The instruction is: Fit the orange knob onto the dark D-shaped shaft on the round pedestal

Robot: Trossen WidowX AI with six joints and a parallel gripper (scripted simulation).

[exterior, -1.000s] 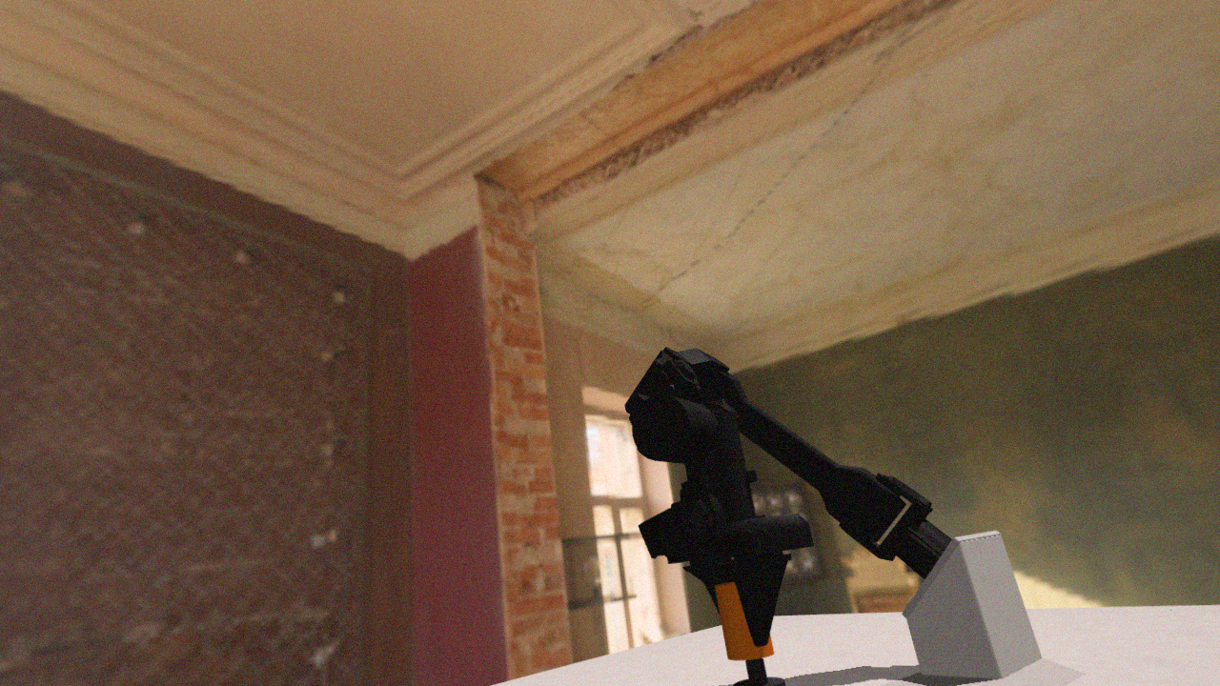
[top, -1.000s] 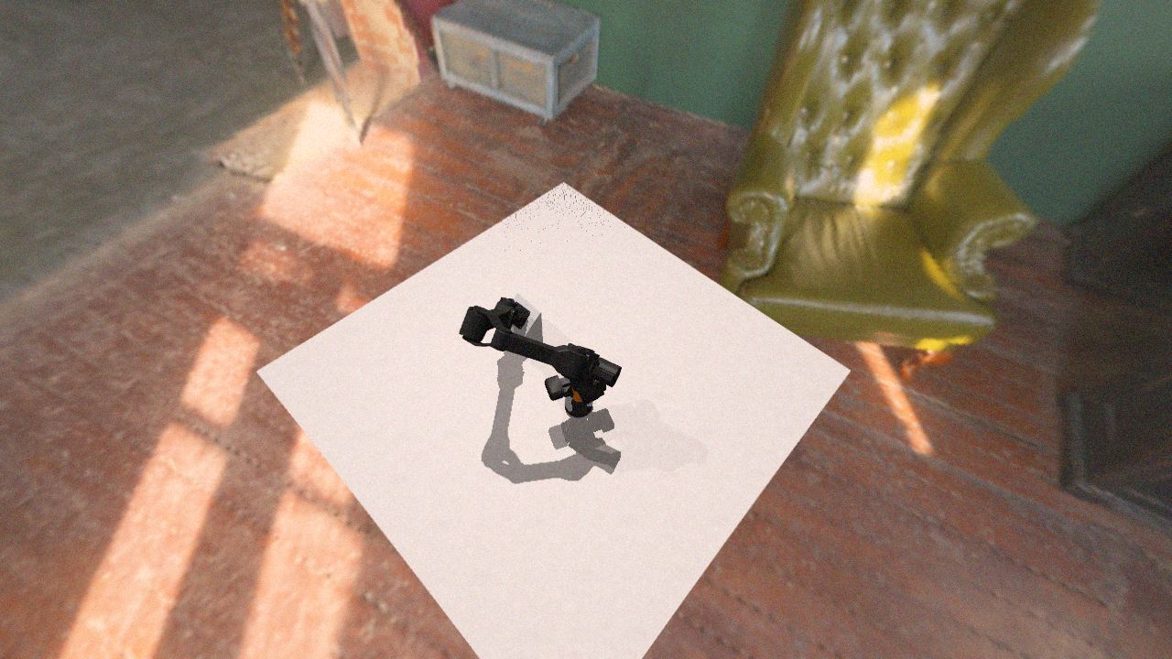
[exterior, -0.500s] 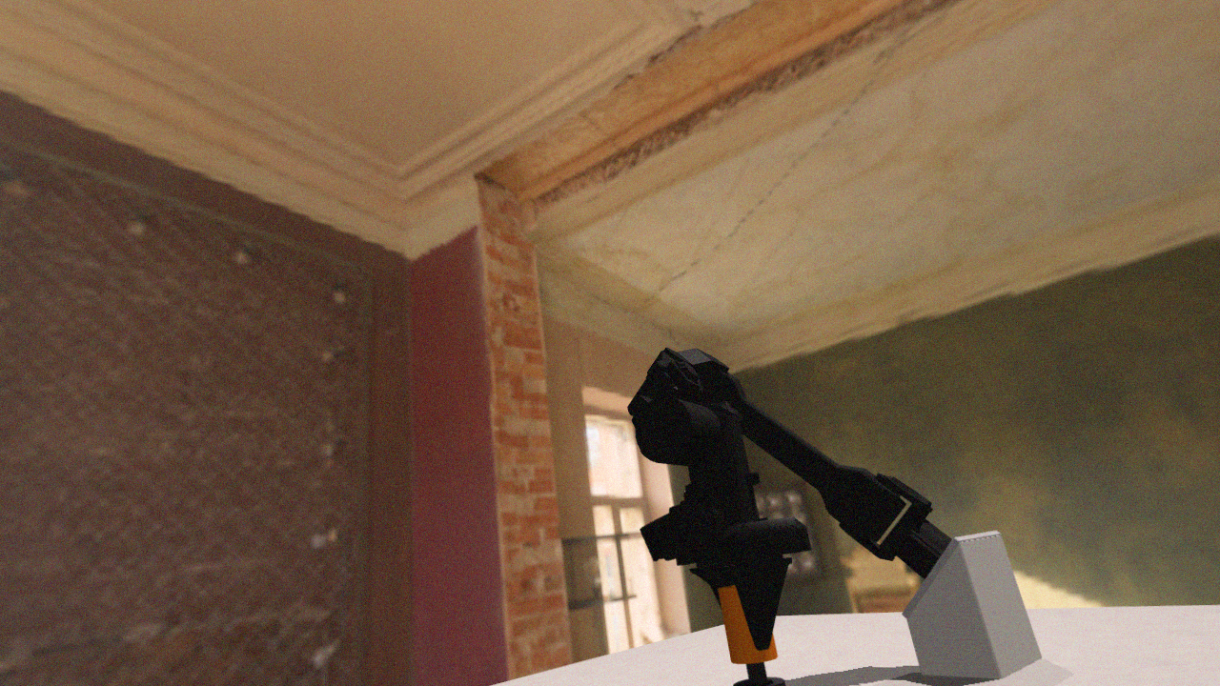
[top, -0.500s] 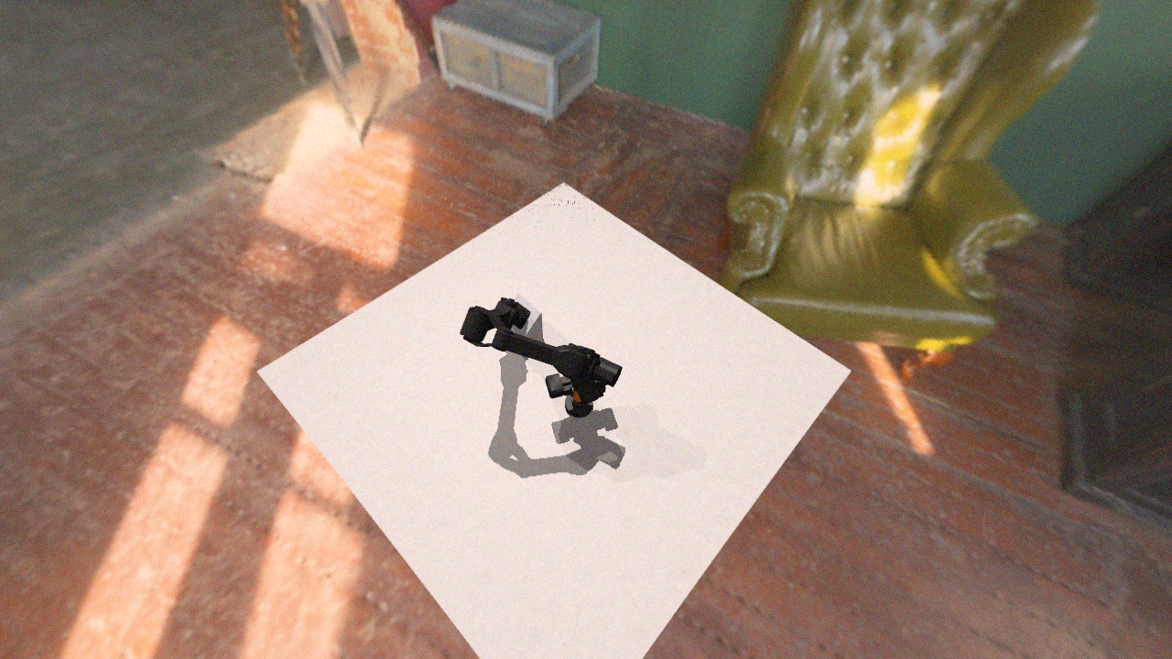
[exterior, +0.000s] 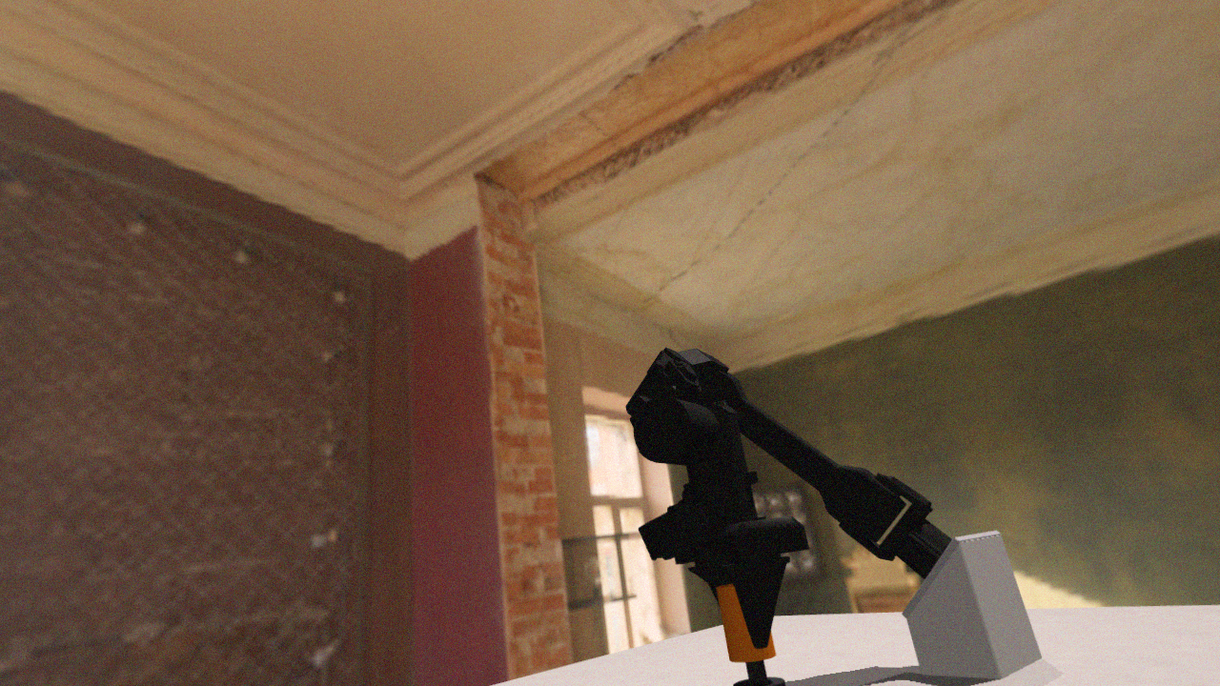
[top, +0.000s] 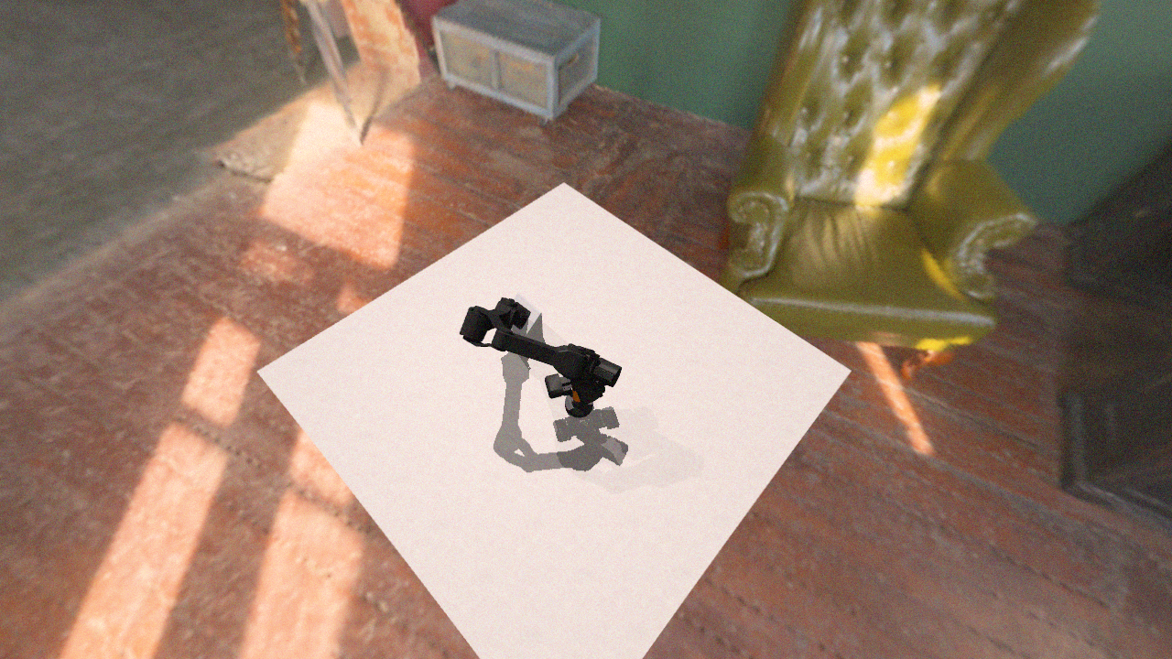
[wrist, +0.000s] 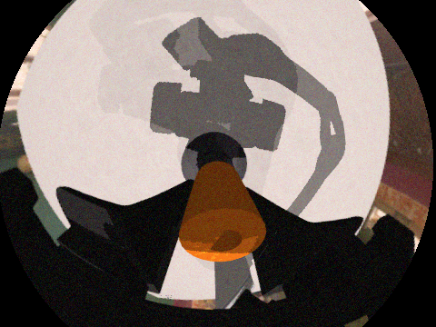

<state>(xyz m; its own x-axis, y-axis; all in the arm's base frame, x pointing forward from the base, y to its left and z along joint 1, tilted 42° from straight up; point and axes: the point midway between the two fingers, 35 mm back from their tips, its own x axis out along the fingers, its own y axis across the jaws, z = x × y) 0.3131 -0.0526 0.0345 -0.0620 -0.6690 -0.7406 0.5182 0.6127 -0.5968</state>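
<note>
The orange knob lies 2 cm above my gripper tip. The rest, counted from my gripper tip: D-shaped shaft 4 cm below.
</note>
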